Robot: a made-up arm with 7 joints. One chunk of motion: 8 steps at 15 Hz.
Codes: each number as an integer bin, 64 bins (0 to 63) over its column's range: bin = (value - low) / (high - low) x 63, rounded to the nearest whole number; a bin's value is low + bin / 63 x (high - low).
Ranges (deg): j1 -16..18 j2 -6..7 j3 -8..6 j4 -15..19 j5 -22..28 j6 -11..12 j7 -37..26
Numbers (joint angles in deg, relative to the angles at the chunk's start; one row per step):
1: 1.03 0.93 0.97 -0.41 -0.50 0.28 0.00
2: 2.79 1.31 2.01 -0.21 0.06 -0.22 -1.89
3: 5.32 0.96 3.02 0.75 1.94 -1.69 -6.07
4: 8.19 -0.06 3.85 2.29 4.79 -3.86 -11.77
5: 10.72 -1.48 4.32 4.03 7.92 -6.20 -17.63
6: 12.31 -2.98 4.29 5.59 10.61 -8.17 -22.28
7: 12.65 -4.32 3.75 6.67 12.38 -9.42 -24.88
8: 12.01 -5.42 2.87 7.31 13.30 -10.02 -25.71
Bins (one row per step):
1: 32 34 40 27 27 31 37
2: 35 35 45 27 28 30 35
3: 40 34 50 29 30 26 31
4: 45 29 53 32 34 20 25
5: 50 22 55 35 38 13 19
6: 52 15 55 38 41 8 15
7: 53 8 53 40 43 4 12
8: 52 3 49 41 44 3 11

